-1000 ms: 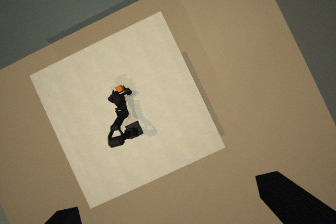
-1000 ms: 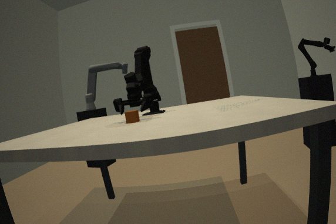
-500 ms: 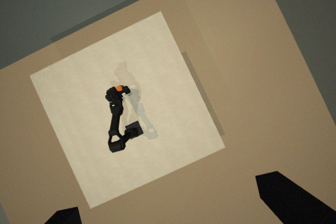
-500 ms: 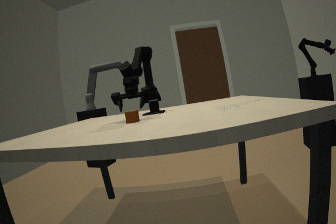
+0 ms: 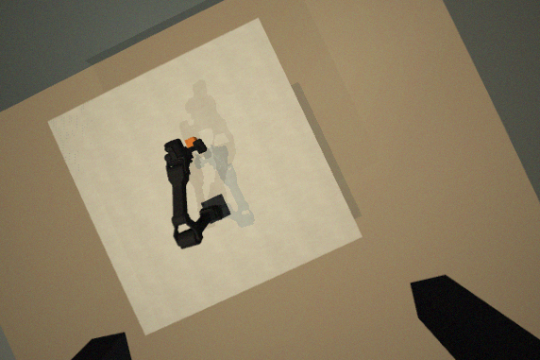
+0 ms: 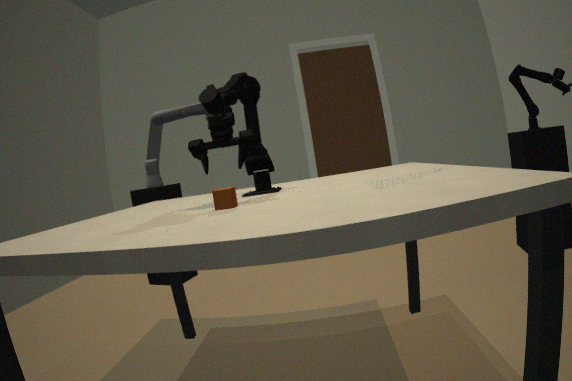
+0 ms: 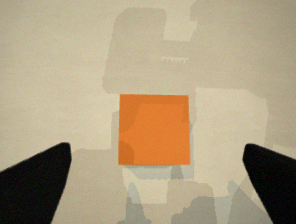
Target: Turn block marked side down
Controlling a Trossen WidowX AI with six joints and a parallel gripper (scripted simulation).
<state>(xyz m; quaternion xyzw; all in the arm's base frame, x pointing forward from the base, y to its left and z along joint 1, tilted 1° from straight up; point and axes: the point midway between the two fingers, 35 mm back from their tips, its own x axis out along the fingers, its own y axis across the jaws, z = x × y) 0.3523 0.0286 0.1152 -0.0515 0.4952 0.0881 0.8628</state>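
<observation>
Right now the block is 7 cm below my gripper tip.
</observation>
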